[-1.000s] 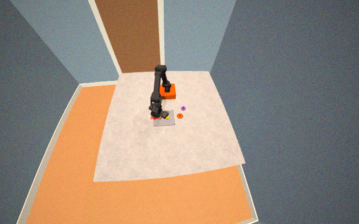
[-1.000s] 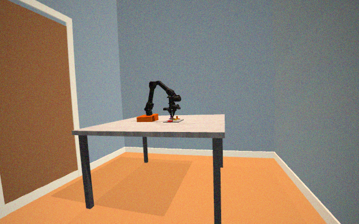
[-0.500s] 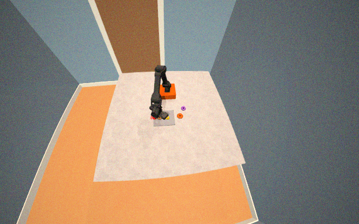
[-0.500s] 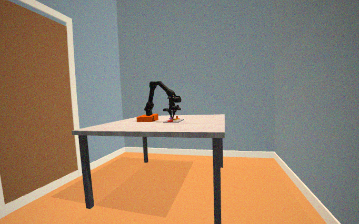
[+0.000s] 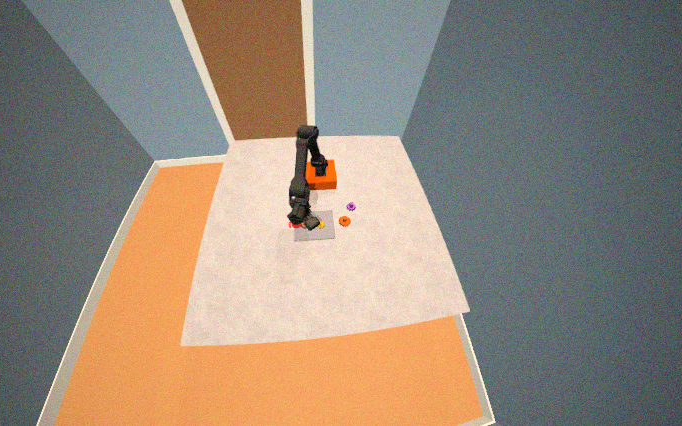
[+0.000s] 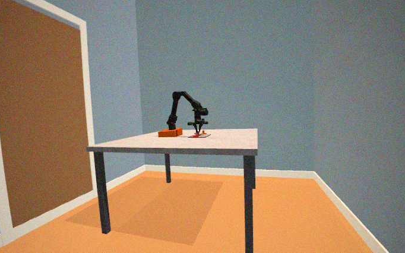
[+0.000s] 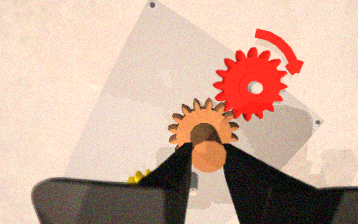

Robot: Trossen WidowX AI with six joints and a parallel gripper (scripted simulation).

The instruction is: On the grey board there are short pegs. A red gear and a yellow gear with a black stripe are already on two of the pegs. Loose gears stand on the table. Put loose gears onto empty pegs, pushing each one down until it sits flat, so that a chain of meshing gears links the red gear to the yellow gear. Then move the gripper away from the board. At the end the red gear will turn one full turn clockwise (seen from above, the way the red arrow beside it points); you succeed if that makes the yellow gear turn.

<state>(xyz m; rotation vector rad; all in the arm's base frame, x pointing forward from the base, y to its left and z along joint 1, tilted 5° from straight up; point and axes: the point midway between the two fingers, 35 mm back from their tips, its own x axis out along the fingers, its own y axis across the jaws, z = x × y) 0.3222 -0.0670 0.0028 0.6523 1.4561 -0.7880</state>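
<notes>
My gripper tip is 50 mm to the left of the red gear and 30 mm above it. Round my gripper tip: yellow gear 80 mm to the left, 30 mm below; red arrow 80 mm to the right, 30 mm below, 10 mm behind; brown gear 10 mm below.
</notes>
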